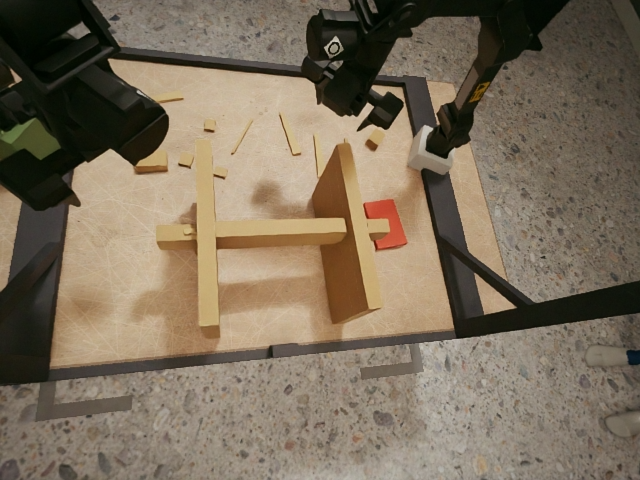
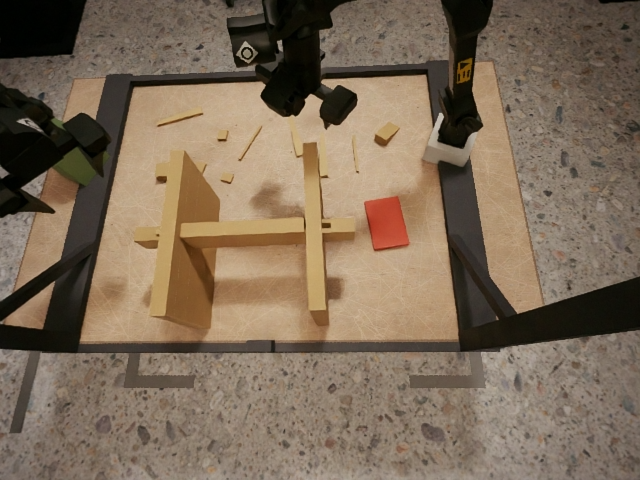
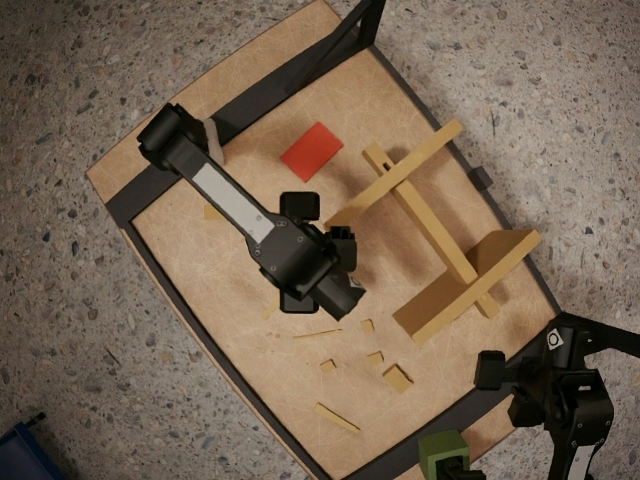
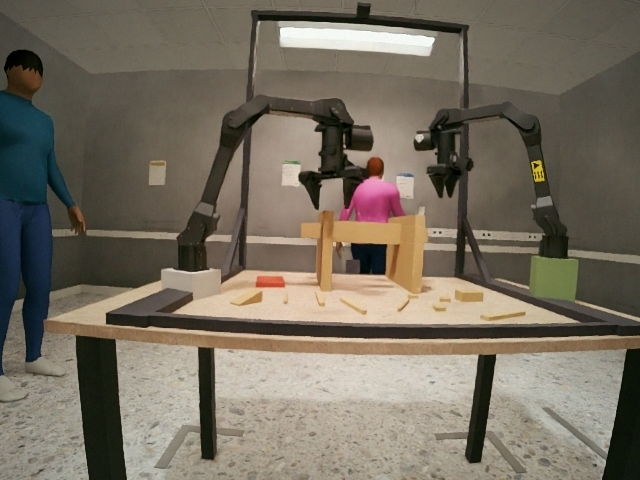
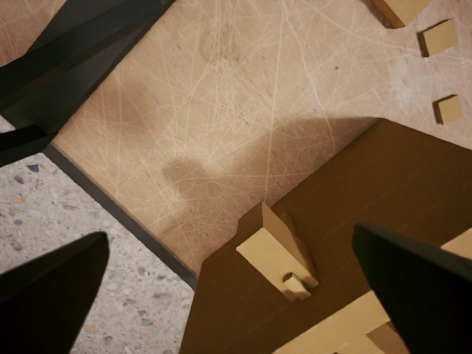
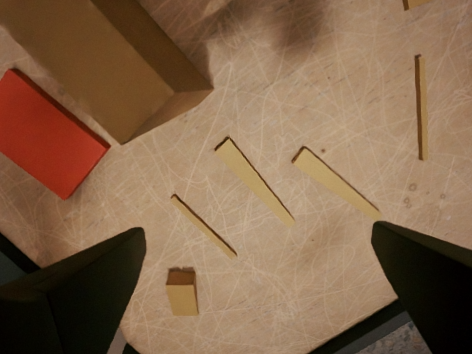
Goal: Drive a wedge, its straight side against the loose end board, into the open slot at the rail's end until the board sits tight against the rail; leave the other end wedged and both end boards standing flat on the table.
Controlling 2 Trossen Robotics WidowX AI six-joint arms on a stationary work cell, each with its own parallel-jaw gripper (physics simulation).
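Frame: origin at the left arm's base, x ahead, y left, z up, level; millimetres.
Seen in the pictures: left gripper, fingertip midpoint: (image 1: 106, 183) (image 2: 78, 193) (image 3: 514, 357) (image 4: 445, 197) (image 5: 233, 238); right gripper, fingertip midpoint: (image 1: 338, 117) (image 2: 308, 116) (image 4: 331, 209) (image 6: 258, 235); left arm's base, origin of the base link: (image 1: 3, 111) (image 2: 54, 140) (image 3: 449, 469) (image 4: 553, 257); right arm's base, origin of the base link: (image 1: 437, 145) (image 2: 453, 134) (image 4: 191, 269).
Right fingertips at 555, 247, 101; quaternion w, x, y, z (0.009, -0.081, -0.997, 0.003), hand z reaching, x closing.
Pixels of each thing's top centre, then the offset from my right fingertips to it, as dx, dy, dz. "*": a spot on its surface instead. Level surfaces: height alone.
- rail, middle of its top: (image 1: 283, 226) (image 3: 438, 232) (image 2: 242, 227) (image 4: 365, 222) -5, -253, -23
- loose board, middle of its top: (image 2: 313, 219) (image 3: 397, 173) (image 1: 358, 219) (image 4: 324, 213) +111, -188, -1
- rail's open slot, surface spot: (image 3: 383, 169) (image 2: 326, 225) * +127, -173, -46
- wedge, surface spot: (image 5: 296, 287) * -140, -328, -28
- red block, middle of its top: (image 6: 37, 138) (image 3: 311, 151) (image 2: 386, 221) (image 1: 385, 222) (image 4: 270, 279) +215, -46, -208
- larger block, middle of its top: (image 3: 397, 380) (image 1: 150, 158) (image 2: 167, 168) (image 4: 469, 290) -339, -163, -198
- ramp-shaped block, middle of its top: (image 6: 181, 307) (image 3: 215, 211) (image 4: 246, 291) (image 2: 388, 127) (image 1: 378, 133) +113, +188, -197
- table, its level: dz -223
The rail (image 1: 279, 233) (image 2: 242, 230) (image 3: 434, 232) joins two upright end boards. The loose board (image 1: 360, 232) (image 2: 315, 248) (image 3: 429, 149) has the rail's open slot (image 2: 326, 225) (image 3: 386, 165) just outside it. The other board (image 1: 207, 279) (image 2: 169, 248) has a wedge (image 5: 296, 287) in its slot. Thin tapered wedges (image 6: 256, 183) (image 6: 336, 183) and narrow strips (image 6: 202, 226) (image 6: 422, 110) lie on the table. My right gripper (image 4: 331, 207) (image 6: 258, 235) is open, high above them. My left gripper (image 4: 445, 195) (image 5: 233, 238) is open, above and outside the wedged board.
A red block (image 1: 386, 224) (image 2: 386, 223) (image 3: 311, 151) lies outside the loose board. Small blocks (image 1: 209, 125) (image 1: 186, 159), a larger block (image 3: 397, 378) and a ramp-shaped block (image 2: 386, 133) (image 4: 247, 297) lie on the table (image 4: 361, 316). A dark frame (image 2: 452, 227) borders the work area.
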